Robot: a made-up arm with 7 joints. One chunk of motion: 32 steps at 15 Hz.
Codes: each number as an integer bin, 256 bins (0 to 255) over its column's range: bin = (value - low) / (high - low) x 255, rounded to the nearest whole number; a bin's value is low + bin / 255 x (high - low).
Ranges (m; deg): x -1..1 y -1..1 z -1..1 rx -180..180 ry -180..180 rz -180..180
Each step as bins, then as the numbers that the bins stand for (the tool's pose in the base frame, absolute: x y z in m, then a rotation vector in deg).
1 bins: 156 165 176 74 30 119
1 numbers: 0.2235 0.2941 0.3804 -75.53 -137.65 -12.00
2 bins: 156 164 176 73 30 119
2 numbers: 0.2235 0.2863 0.3804 -76.94 -137.65 -12.00
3 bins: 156 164 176 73 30 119
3 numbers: 0.2235 0.2863 0.3804 -76.94 -137.65 -12.00
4 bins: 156 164 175 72 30 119
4 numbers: 0.2235 0.2863 0.3725 -78.35 -137.65 -12.00
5 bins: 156 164 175 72 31 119
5 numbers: 0.2235 0.2863 0.3725 -78.35 -136.24 -12.00
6 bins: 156 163 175 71 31 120
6 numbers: 0.2235 0.2784 0.3725 -79.76 -136.24 -10.59
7 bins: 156 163 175 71 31 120
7 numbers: 0.2235 0.2784 0.3725 -79.76 -136.24 -10.59
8 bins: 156 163 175 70 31 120
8 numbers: 0.2235 0.2784 0.3725 -81.18 -136.24 -10.59
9 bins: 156 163 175 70 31 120
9 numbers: 0.2235 0.2784 0.3725 -81.18 -136.24 -10.59
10 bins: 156 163 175 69 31 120
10 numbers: 0.2235 0.2784 0.3725 -82.59 -136.24 -10.59
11 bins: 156 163 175 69 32 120
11 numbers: 0.2235 0.2784 0.3725 -82.59 -134.82 -10.59
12 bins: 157 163 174 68 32 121
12 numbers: 0.2314 0.2784 0.3647 -84.00 -134.82 -9.18
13 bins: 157 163 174 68 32 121
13 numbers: 0.2314 0.2784 0.3647 -84.00 -134.82 -9.18
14 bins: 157 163 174 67 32 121
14 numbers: 0.2314 0.2784 0.3647 -85.41 -134.82 -9.18
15 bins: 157 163 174 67 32 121
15 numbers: 0.2314 0.2784 0.3647 -85.41 -134.82 -9.18
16 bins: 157 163 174 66 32 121
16 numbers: 0.2314 0.2784 0.3647 -86.82 -134.82 -9.18
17 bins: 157 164 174 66 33 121
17 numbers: 0.2314 0.2863 0.3647 -86.82 -133.41 -9.18
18 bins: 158 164 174 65 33 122
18 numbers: 0.2392 0.2863 0.3647 -88.24 -133.41 -7.76
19 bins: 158 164 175 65 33 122
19 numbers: 0.2392 0.2863 0.3725 -88.24 -133.41 -7.76
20 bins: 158 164 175 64 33 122
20 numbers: 0.2392 0.2863 0.3725 -89.65 -133.41 -7.76
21 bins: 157 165 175 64 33 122
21 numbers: 0.2314 0.2941 0.3725 -89.65 -133.41 -7.76
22 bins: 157 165 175 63 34 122
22 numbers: 0.2314 0.2941 0.3725 -91.06 -132.00 -7.76
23 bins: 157 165 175 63 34 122
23 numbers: 0.2314 0.2941 0.3725 -91.06 -132.00 -7.76
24 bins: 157 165 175 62 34 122
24 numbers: 0.2314 0.2941 0.3725 -92.47 -132.00 -7.76
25 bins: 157 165 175 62 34 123
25 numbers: 0.2314 0.2941 0.3725 -92.47 -132.00 -6.35
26 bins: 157 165 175 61 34 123
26 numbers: 0.2314 0.2941 0.3725 -93.88 -132.00 -6.35
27 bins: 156 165 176 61 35 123
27 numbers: 0.2235 0.2941 0.3804 -93.88 -130.59 -6.35
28 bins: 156 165 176 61 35 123
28 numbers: 0.2235 0.2941 0.3804 -93.88 -130.59 -6.35
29 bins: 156 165 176 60 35 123
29 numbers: 0.2235 0.2941 0.3804 -95.29 -130.59 -6.35
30 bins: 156 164 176 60 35 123
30 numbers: 0.2235 0.2863 0.3804 -95.29 -130.59 -6.35
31 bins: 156 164 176 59 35 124
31 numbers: 0.2235 0.2863 0.3804 -96.71 -130.59 -4.94
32 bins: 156 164 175 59 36 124
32 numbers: 0.2235 0.2863 0.3725 -96.71 -129.18 -4.94
